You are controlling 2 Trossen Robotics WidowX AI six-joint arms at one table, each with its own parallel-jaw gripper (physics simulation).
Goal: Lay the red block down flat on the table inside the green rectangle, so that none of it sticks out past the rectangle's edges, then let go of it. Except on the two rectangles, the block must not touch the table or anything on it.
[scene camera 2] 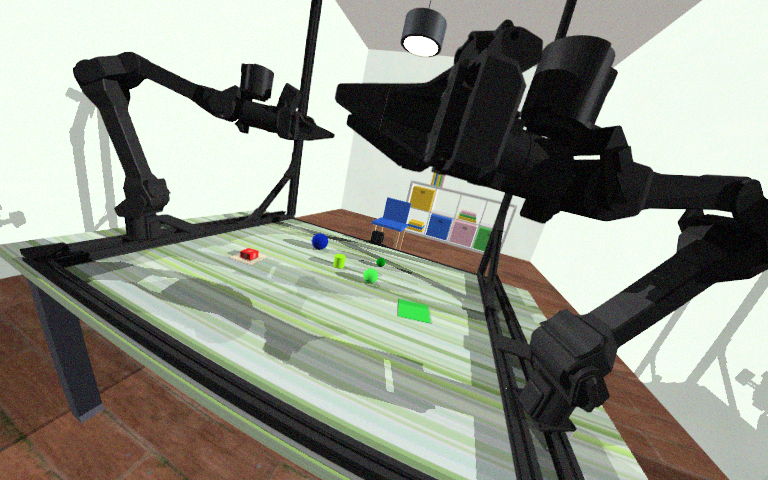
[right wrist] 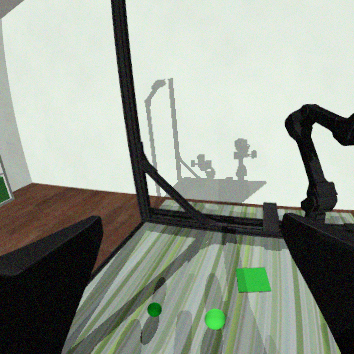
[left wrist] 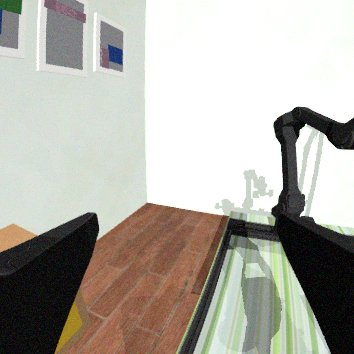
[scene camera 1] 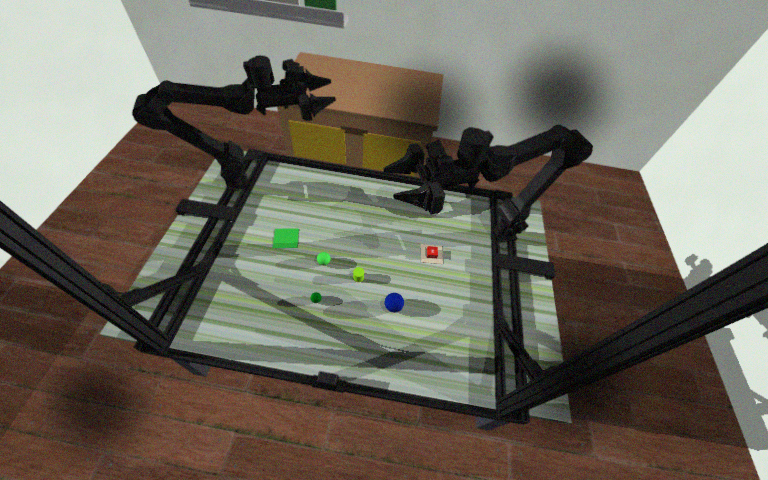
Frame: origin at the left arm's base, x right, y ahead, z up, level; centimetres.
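Seen in the pictures: left gripper, fingertip midpoint: (scene camera 2: 342, 108) (left wrist: 189, 222) (scene camera 1: 333, 89); right gripper, fingertip midpoint: (scene camera 2: 331, 135) (right wrist: 194, 224) (scene camera 1: 388, 182); left arm's base, origin of the base link: (scene camera 2: 542, 409) (scene camera 1: 236, 182); right arm's base, origin of the base link: (scene camera 2: 143, 236) (scene camera 1: 504, 233).
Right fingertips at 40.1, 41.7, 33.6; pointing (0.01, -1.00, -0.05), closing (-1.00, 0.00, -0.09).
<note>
Pixels of each thing's top centre, then the offset from my right fingertips to it, as dx, dy, dz. "pt": a spot on its surface instead.
- red block, middle of its top: (scene camera 2: 249, 251) (scene camera 1: 432, 250) -0.8, +17.6, -33.6
- small pale rectangle, surface spot: (scene camera 2: 258, 259) (scene camera 1: 423, 253) pt -1.3, +14.9, -35.4
- flat green rectangle, surface spot: (scene camera 2: 414, 310) (right wrist: 252, 278) (scene camera 1: 285, 238) pt -14.9, -27.1, -35.4
- bright green ball, middle of its top: (right wrist: 214, 312) (scene camera 2: 372, 269) (scene camera 1: 323, 255) -3.9, -16.2, -31.5
- yellow-green cylinder, middle of its top: (scene camera 1: 358, 271) (scene camera 2: 340, 256) +3.3, -6.8, -32.2
- dark green ball, middle of its top: (right wrist: 153, 304) (scene camera 1: 315, 295) (scene camera 2: 381, 258) +8.3, -19.9, -32.6
- blue ball, middle of its top: (scene camera 1: 395, 298) (scene camera 2: 321, 233) +14.5, +1.2, -30.1
The red block (scene camera 1: 432, 251) (scene camera 2: 249, 254) rests on the small pale rectangle (scene camera 1: 424, 260) (scene camera 2: 258, 259), at the right in scene camera 1. The flat green rectangle (scene camera 1: 286, 238) (scene camera 2: 414, 310) (right wrist: 253, 280) lies farther left in scene camera 1, with no block on it. My left gripper (scene camera 1: 331, 91) (scene camera 2: 343, 104) (left wrist: 189, 222) is open and empty, raised high above the table. My right gripper (scene camera 1: 390, 182) (scene camera 2: 333, 134) (right wrist: 194, 224) is open and empty, also raised well above the table and away from the block. The block does not show in either wrist view.
A bright green ball (scene camera 1: 323, 258) (scene camera 2: 370, 276) (right wrist: 215, 319) lies near the green rectangle. A yellow-green cylinder (scene camera 1: 358, 274) (scene camera 2: 339, 260), a dark green ball (scene camera 1: 316, 297) (scene camera 2: 380, 262) (right wrist: 154, 309) and a blue ball (scene camera 1: 394, 302) (scene camera 2: 320, 241) are also on the table. A black frame borders it.
</note>
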